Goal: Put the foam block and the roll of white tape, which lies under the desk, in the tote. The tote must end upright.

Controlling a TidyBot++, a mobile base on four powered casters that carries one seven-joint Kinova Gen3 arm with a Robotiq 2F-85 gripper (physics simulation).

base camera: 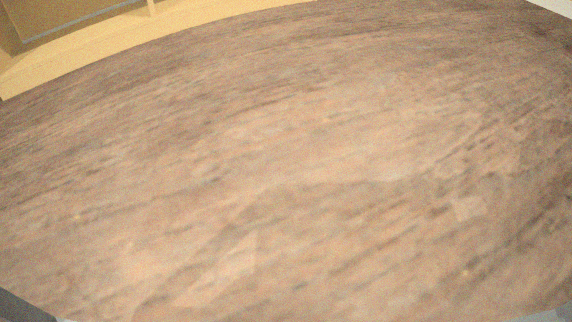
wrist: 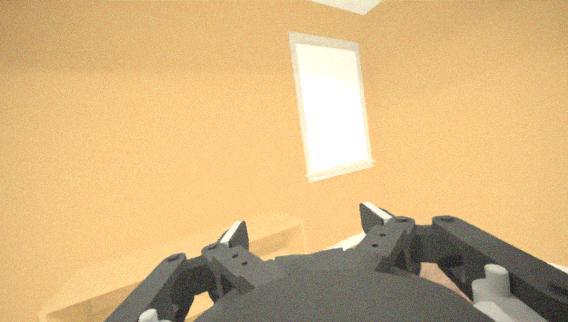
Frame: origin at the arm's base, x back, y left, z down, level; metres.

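Where they show: gripper, fingertip midpoint: (wrist: 303,224).
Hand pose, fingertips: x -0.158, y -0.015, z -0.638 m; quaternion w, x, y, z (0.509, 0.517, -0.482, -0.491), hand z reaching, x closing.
Note:
After its pixels a point has its place.
My gripper (wrist: 303,224) {y -0.015, x -0.158, z -0.639 m} is open and empty in the wrist view, its two fingertips wide apart, with the orange-yellow wall behind them. The foam block, the roll of white tape and the tote do not show in the base camera view or the wrist view. I cannot tell whether any of the furniture in view is the desk.
A brown mottled floor (base camera: 300,150) {y -0.001, x -0.476, z 0.397 m} fills most of the base camera view. Pale yellow wooden furniture (base camera: 115,37) {y 0.582, x -0.985, z 0.341 m} stands at its top left. A white edge (base camera: 557,7) {y -1.517, x -1.591, z 0.367 m} shows at its top right. The wrist view shows a bright window (wrist: 332,110) {y -0.580, x -2.035, z -1.006 m} and a pale box-like structure (wrist: 277,225) {y 0.079, x -1.297, z -0.213 m} lower left.

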